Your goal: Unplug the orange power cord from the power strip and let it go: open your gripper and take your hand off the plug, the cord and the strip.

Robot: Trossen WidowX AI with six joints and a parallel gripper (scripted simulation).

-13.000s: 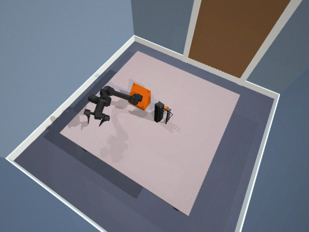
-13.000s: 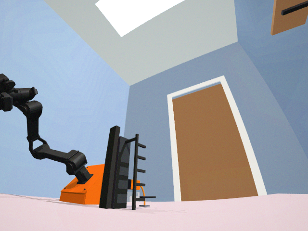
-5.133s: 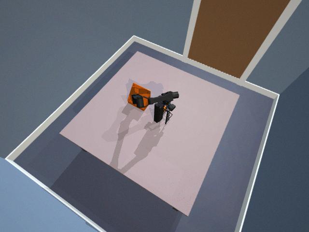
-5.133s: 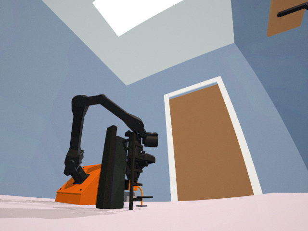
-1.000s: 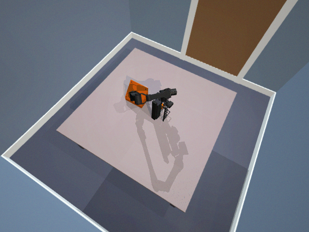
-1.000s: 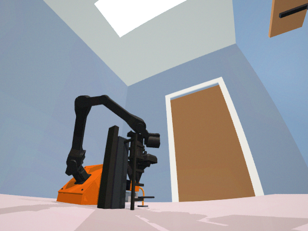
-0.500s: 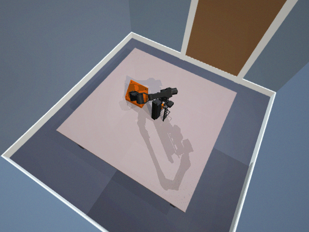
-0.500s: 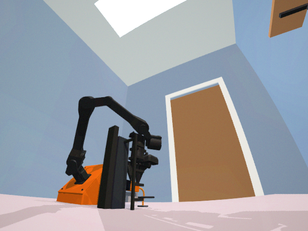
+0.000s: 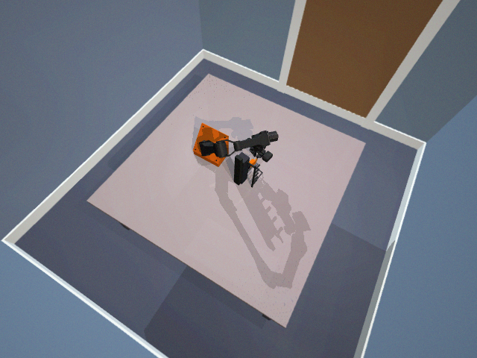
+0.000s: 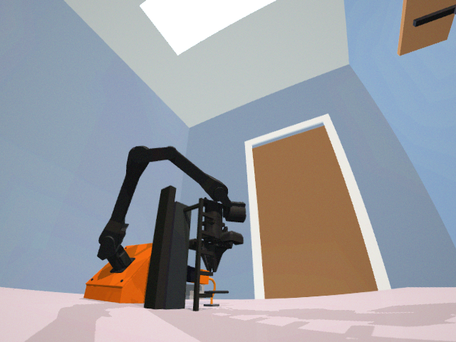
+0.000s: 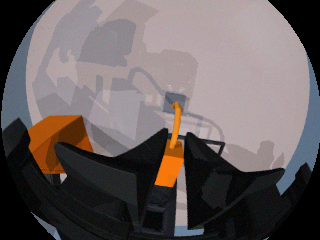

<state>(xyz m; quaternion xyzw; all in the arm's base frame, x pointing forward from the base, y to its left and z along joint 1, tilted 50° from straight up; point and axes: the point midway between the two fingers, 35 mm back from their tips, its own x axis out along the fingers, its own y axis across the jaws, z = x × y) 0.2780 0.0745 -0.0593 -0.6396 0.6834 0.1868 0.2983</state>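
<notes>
Now: gripper tip 1 cm past the orange plug and 7 cm to the left of it. The rest, counted from my gripper tip: thin dark rack (6 cm ahead, 15 cm to the right, 3 cm above).
</notes>
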